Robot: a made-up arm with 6 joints. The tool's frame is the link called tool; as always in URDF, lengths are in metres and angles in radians.
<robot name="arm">
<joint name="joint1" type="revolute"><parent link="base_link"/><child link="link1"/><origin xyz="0 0 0.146" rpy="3.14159 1.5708 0"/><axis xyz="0 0 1"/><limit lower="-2.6" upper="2.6"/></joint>
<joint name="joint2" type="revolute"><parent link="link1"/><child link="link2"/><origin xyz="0.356 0.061 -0.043" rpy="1.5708 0 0"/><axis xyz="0 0 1"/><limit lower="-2.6" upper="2.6"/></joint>
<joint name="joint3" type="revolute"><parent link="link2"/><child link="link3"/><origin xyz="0.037 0.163 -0.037" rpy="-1.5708 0 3.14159"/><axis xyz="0 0 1"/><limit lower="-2.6" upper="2.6"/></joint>
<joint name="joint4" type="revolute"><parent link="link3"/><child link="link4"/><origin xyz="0.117 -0.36 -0.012" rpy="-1.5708 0 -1.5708"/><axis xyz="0 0 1"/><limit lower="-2.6" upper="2.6"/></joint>
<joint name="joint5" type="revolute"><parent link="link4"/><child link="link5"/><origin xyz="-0.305 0.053 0.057" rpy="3.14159 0 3.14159"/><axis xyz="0 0 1"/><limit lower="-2.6" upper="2.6"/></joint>
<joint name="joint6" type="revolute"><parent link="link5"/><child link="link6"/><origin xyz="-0.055 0.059 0.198" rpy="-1.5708 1.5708 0"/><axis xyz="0 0 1"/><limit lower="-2.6" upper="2.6"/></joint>
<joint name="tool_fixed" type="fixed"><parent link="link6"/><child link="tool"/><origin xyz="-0.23 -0.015 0.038" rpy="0 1.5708 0"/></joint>
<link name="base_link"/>
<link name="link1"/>
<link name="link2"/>
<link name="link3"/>
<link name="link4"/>
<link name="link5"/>
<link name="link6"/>
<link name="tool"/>
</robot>
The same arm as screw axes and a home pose.
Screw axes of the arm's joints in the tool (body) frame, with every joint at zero. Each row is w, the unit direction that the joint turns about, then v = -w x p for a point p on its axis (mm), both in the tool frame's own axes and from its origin. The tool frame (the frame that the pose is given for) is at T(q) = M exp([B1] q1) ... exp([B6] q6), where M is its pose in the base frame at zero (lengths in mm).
B1: w -1 -0.000011 -0.000004 v 0 -647 3
B2: w -0.000011 1 0.000007 v -291 0 325
B3: w 1 0.000011 0.000004 v 0 254 95
B4: w -0.000004 -0.000007 1 v 265 -150 0
B5: w 0.000004 0.000007 -1 v 40 97 0
B6: w -1 -0.000011 -0.000004 v 0 -230 15
M: xyz -282 -3 -501 (mm) quaternion w x y z 1 -0.000004 0.000002 -0.000006
Joint limits (rad, base to tool): -2.6..2.6 -2.6..2.6 -2.6..2.6 -2.6..2.6 -2.6..2.6 -2.6..2.6

